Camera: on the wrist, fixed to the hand. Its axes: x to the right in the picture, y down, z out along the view.
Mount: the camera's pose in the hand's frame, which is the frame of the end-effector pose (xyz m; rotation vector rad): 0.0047 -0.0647 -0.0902 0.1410 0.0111 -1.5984
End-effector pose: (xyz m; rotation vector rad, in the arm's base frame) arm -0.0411 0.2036 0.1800 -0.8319 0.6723 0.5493
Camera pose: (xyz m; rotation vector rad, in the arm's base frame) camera -0.0232 0.0952 0.1633 -0.9669 -0.0865 -0.9350
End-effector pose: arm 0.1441 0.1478 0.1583 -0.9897 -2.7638 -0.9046
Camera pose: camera 0.0902 0.0606 0.2011 -1.2097 2.4946 0.4975
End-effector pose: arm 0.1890 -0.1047 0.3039 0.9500 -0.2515 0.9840
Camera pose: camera 0.2235 -0.0451 0.2167 0.9191 0.5627 -0.4779
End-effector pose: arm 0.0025 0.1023 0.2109 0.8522 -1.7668 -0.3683
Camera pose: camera 0.1082 0.0683 0.2069 2.2287 -0.7287 -1.2196
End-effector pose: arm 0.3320 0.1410 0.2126 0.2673 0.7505 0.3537
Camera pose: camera 0.2857 0.0941 0.1231 -0.2496 0.7904 -1.2107
